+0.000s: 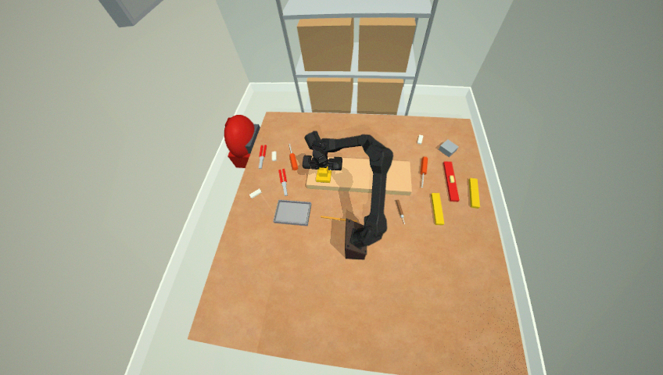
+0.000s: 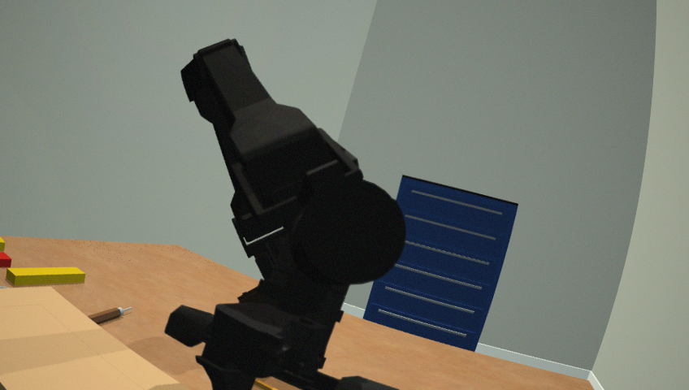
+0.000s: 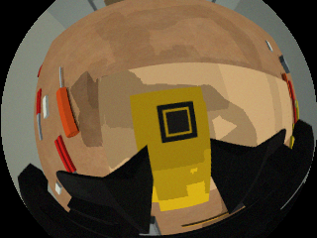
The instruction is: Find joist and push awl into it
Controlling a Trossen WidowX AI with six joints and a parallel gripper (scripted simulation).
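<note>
Now: the grey tray 250 mm behind my gripper tip, 100 mm to the left of it and 50 mm below it. The rest, counted from my gripper tip: red level (100 mm ahead, 640 mm to the right, 50 mm below); then awl (140 mm behind, 410 mm to the right, 60 mm below); then yellow stud finder (10 mm ahead, 20 mm above).
</note>
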